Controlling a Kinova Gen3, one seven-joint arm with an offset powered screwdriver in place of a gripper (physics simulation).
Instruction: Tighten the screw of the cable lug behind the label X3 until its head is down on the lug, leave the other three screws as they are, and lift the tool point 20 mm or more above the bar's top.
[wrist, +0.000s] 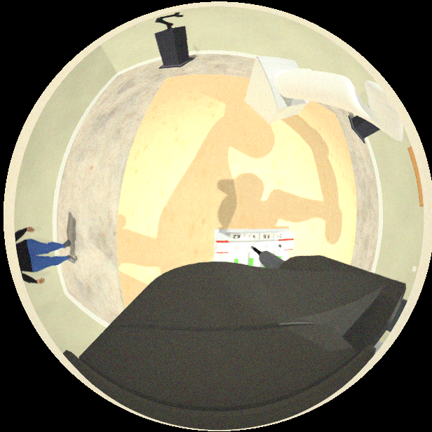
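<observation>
The white bar (222, 247) with the lugs lies below the middle of the wrist view, partly hidden by the dark tool housing. Its label strip shows small upside-down labels; the second from the left (254, 236) looks like X3, though the print is blurred. My screwdriver (254, 248) has its dark tip in line with that label, over the white lug area. The screw under the tip is hidden, and I cannot tell whether the tip touches it. A dark screw head (279, 246) shows to the right of the tip. The tool has no fingers to judge.
Green strips (251, 261) show on the bar near the housing (230, 300). A white open box (265, 90) stands on the wooden table (150, 175) at the upper right, beside a pale arm (315, 85). A dark pedestal (172, 46) and a person (42, 252) are beyond the table.
</observation>
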